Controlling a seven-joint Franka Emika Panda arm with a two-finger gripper.
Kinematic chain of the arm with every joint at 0, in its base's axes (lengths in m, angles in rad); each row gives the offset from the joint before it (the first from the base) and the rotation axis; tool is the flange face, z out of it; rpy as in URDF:
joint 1: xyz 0 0 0.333 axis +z
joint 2: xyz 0 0 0 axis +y
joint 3: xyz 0 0 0.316 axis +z
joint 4: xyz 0.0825 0 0 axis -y
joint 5: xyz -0.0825 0 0.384 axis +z
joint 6: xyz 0 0 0 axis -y
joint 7: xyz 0.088 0 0 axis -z
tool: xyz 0 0 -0.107 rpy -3.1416 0 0
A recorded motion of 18 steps. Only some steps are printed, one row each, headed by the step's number.
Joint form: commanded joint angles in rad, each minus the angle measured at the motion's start. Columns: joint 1, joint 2, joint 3, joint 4, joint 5, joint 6, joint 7.
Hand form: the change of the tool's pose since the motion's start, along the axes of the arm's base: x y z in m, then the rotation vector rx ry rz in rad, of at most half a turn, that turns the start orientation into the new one. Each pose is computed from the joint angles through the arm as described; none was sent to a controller.
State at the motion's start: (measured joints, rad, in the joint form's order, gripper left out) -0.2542 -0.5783 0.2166 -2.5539 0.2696 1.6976 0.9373
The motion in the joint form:
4: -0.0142 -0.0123 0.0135 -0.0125 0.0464 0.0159 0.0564
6: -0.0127 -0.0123 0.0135 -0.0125 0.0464 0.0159 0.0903
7: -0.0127 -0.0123 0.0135 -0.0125 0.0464 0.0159 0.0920
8: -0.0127 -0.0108 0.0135 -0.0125 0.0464 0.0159 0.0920
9: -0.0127 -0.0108 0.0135 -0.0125 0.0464 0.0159 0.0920
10: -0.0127 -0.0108 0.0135 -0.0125 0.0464 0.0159 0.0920
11: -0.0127 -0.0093 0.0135 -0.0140 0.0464 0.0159 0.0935
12: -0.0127 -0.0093 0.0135 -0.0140 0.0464 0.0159 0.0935
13: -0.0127 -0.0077 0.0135 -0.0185 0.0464 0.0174 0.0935
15: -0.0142 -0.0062 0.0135 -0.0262 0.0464 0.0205 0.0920
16: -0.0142 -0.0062 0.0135 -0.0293 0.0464 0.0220 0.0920
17: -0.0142 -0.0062 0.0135 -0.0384 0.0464 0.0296 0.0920
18: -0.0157 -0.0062 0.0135 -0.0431 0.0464 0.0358 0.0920
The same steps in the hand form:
4: -0.0008 0.0033 -0.0007 0.0157 -0.0077 -0.0790
6: -0.0008 0.0038 -0.0007 0.0073 -0.0013 -0.1097
7: -0.0008 0.0038 -0.0007 0.0069 -0.0010 -0.1113
8: -0.0007 0.0038 -0.0012 0.0072 0.0005 -0.1113
9: -0.0007 0.0038 -0.0012 0.0072 0.0005 -0.1113
10: -0.0007 0.0038 -0.0012 0.0072 0.0005 -0.1113
11: -0.0008 0.0037 -0.0024 0.0072 0.0038 -0.1129
12: -0.0008 0.0037 -0.0024 0.0072 0.0038 -0.1129
13: -0.0014 0.0034 -0.0048 0.0074 0.0083 -0.1138
15: -0.0025 0.0024 -0.0084 0.0078 0.0141 -0.1153
16: -0.0030 0.0023 -0.0097 0.0076 0.0157 -0.1160
17: -0.0040 0.0017 -0.0133 0.0066 0.0173 -0.1183
18: -0.0043 0.0008 -0.0150 0.0058 0.0159 -0.1214

